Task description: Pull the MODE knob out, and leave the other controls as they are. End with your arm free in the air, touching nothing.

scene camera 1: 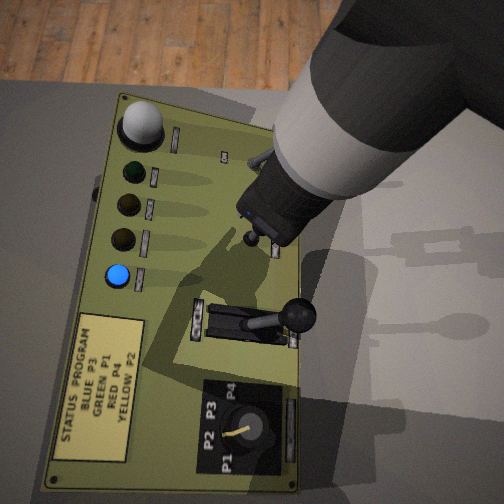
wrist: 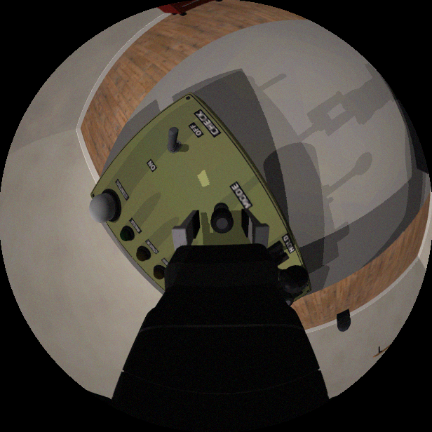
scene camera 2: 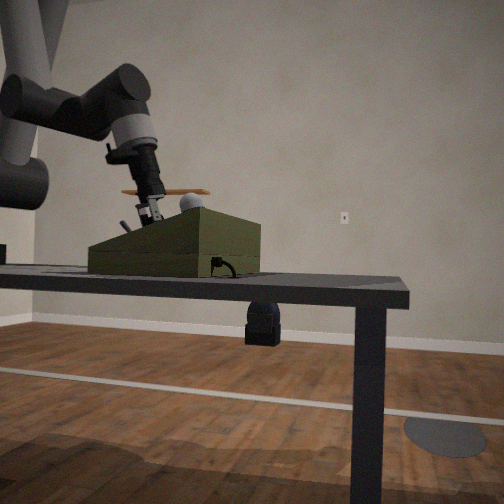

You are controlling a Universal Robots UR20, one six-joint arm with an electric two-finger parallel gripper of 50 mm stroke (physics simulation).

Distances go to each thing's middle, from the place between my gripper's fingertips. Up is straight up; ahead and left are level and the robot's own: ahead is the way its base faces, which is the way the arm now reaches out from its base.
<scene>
Right now the black ball lever point(scene camera 1: 298, 315) is 40 mm behind my hand and 120 mm to the left of it. Round my hand: rotary selector point(scene camera 1: 243, 427): 20 mm behind, 240 mm to the left, 20 mm below.
</scene>
